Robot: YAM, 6 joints.
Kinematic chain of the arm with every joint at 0, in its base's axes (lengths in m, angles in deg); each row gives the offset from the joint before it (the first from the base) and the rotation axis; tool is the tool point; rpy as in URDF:
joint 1: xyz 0 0 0.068 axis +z
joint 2: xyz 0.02 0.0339 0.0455 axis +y
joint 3: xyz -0.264 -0.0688 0 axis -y
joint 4: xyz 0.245 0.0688 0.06 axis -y
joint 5: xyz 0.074 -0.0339 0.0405 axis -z
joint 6: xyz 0.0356 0 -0.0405 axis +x
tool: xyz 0 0 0 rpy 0 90 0
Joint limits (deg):
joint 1: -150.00..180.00
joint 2: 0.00..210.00
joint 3: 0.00..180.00
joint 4: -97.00..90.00
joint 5: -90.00..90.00
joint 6: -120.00..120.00
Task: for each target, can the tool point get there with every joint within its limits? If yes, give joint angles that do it. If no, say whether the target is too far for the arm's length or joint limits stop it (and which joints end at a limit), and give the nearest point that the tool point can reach.
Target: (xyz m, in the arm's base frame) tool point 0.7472 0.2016 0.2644
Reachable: no: too far | nearest point 0.6118 0.1651 0.2363 | short by 0.143 m
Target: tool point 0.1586 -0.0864 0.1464
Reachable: yes | joints -36.45 82.73 37.42 -57.83 -43.89 90.23
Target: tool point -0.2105 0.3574 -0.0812
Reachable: yes | joints 125.21 172.77 117.65 -78.28 73.28 -45.16
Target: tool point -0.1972 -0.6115 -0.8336
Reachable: no: too far | nearest point -0.1246 -0.3865 -0.3443 | short by 0.543 m
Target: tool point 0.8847 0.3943 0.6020
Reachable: no: too far | nearest point 0.5265 0.2346 0.4000 | short by 0.441 m
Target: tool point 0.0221 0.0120 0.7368
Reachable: yes | joints 35.25 84.62 156.74 11.81 4.81 94.64
